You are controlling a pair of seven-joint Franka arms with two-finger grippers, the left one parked.
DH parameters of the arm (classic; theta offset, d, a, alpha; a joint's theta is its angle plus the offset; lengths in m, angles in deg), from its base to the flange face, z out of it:
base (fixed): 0 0 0 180
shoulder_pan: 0 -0.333 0 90
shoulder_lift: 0 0 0 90
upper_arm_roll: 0 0.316 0.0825 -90
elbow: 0 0 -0.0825 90
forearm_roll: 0 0.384 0 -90
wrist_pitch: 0 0 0.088 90
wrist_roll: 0 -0.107 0 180
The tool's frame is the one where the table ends.
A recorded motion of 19 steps. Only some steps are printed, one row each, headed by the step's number.
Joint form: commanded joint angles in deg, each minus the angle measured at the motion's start. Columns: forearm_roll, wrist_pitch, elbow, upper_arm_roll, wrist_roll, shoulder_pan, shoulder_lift.
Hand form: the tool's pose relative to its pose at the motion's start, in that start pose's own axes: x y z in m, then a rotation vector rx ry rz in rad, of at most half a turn. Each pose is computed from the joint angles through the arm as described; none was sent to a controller.
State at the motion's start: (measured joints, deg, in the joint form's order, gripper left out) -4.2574 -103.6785 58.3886 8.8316 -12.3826 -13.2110 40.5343
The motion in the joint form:
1: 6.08 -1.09 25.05 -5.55 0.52 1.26 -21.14
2: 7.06 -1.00 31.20 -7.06 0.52 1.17 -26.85
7: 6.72 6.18 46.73 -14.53 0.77 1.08 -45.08
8: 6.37 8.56 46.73 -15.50 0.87 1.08 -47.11
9: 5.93 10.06 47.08 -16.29 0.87 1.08 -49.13
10: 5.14 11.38 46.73 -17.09 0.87 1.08 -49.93
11: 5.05 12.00 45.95 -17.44 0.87 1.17 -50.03
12: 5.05 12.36 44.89 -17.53 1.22 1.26 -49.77
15: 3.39 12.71 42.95 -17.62 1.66 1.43 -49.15
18: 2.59 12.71 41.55 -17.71 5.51 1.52 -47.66
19: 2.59 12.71 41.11 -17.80 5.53 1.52 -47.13
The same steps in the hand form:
1: -0.0771 0.0554 -0.0587 0.0059 -0.0540 0.0958
2: -0.1033 0.0693 -0.0743 0.0079 -0.0630 0.1225
7: -0.2020 0.1456 -0.1315 -0.0091 -0.1343 0.2415
8: -0.2138 0.1549 -0.1480 -0.0099 -0.1401 0.2538
9: -0.2250 0.1627 -0.1621 -0.0112 -0.1369 0.2649
10: -0.2305 0.1713 -0.1707 -0.0211 -0.1391 0.2763
11: -0.2311 0.1754 -0.1773 -0.0212 -0.1344 0.2835
12: -0.2291 0.1769 -0.1832 -0.0208 -0.1266 0.2805
15: -0.2248 0.1821 -0.1931 -0.0499 -0.1079 0.2751
18: -0.2170 0.1852 -0.1910 -0.0640 -0.1103 0.2105
19: -0.2142 0.1860 -0.1897 -0.0652 -0.1118 0.2118

